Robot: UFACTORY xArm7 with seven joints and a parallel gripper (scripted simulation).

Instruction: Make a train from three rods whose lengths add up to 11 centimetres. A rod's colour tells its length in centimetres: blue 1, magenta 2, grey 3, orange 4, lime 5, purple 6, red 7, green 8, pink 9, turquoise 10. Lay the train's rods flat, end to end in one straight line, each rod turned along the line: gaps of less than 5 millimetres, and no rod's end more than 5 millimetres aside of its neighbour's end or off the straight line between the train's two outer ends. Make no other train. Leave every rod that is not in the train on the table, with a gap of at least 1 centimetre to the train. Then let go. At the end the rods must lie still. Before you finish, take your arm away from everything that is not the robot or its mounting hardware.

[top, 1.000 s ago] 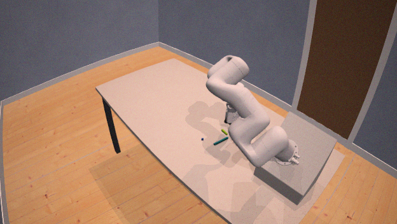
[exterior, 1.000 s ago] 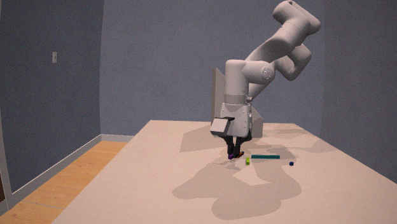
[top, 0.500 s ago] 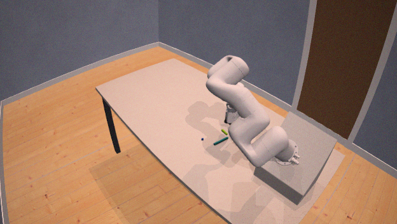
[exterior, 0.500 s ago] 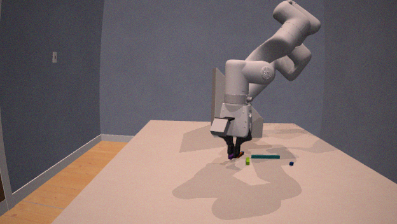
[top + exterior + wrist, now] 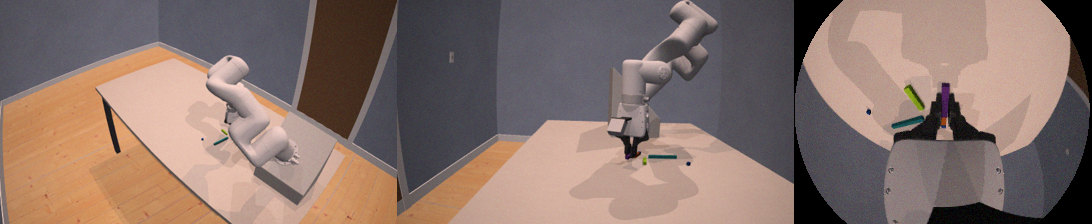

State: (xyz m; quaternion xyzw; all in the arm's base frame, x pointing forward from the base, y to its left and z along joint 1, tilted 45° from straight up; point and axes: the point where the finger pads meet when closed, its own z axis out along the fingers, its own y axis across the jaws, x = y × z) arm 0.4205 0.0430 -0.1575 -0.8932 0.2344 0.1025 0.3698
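Now: the purple rod 2 cm below my hand. Also, from my hand: turquoise rod: 12 cm to the left, 3 cm below, 2 cm behind; orange rod: 4 cm behind, 3 cm to the left, 3 cm below; lime rod: 4 cm to the left, 3 cm below, 2 cm ahead.
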